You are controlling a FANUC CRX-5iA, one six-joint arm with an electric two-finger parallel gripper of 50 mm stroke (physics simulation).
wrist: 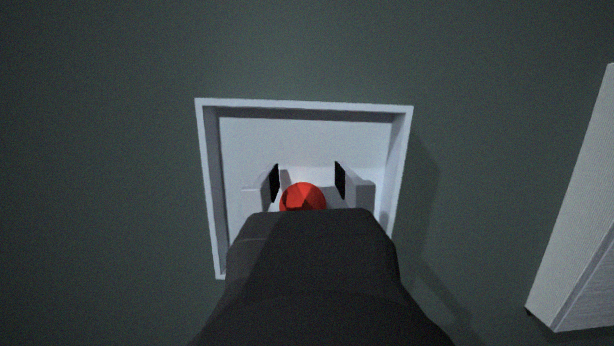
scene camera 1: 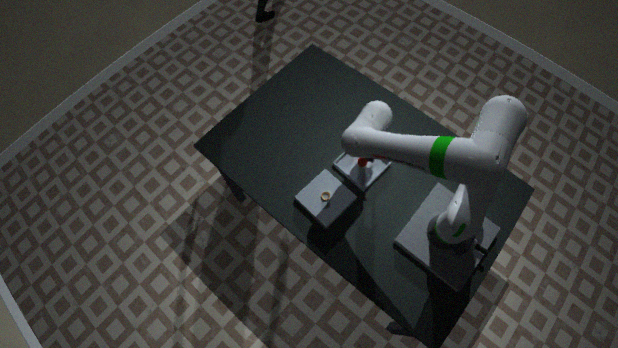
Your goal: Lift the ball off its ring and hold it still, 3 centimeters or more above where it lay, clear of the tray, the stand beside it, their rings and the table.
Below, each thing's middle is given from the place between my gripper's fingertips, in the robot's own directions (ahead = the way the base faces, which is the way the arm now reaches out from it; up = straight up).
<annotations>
The red ball (wrist: pixel 300 196) is 1 cm ahead of my hand and 3 cm to the left of it. From my hand the other things lie so: stand (scene camera 1: pixel 325 198): 4 cm ahead, 27 cm to the left, 1 cm below; then square tray (scene camera 1: pixel 362 177): 1 cm ahead, 3 cm to the left, 2 cm below.
</annotations>
